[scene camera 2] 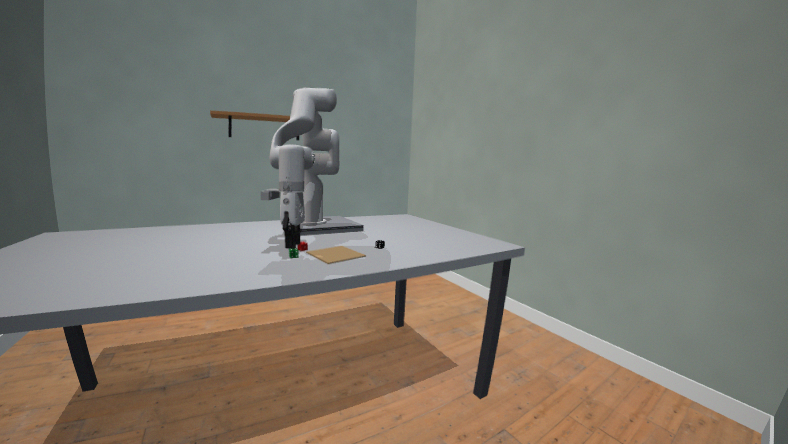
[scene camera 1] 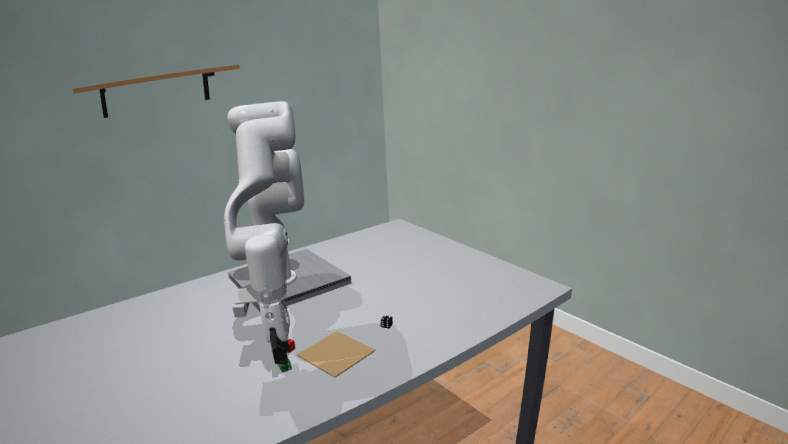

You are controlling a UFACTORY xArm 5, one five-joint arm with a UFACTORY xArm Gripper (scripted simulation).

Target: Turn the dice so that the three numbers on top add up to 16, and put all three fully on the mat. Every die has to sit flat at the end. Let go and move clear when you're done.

Labels:
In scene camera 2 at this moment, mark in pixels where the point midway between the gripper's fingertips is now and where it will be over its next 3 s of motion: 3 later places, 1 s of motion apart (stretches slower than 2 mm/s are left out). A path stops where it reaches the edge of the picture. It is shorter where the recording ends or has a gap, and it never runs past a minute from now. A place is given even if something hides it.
My gripper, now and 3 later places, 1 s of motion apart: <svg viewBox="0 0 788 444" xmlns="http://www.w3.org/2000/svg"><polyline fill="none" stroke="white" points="293,246 292,247 293,256 292,226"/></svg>

